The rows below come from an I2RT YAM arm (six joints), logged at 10 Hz.
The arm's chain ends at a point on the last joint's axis. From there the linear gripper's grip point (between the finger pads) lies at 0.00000 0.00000 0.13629 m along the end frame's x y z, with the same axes.
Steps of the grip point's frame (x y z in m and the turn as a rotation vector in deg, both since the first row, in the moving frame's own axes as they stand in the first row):
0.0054, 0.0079, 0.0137, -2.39, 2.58, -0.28
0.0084, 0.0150, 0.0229, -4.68, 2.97, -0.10
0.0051, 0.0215, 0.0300, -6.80, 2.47, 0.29
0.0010, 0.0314, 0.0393, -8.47, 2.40, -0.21
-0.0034, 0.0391, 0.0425, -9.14, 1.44, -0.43
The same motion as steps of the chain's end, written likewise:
-0.0007, 0.0022, 0.0140, -2.39, 2.58, -0.28
0.0013, 0.0039, 0.0235, -4.68, 2.97, -0.10
-0.0007, 0.0054, 0.0311, -6.80, 2.47, 0.29
-0.0047, 0.0113, 0.0409, -8.47, 2.40, -0.21
-0.0069, 0.0175, 0.0443, -9.14, 1.44, -0.43

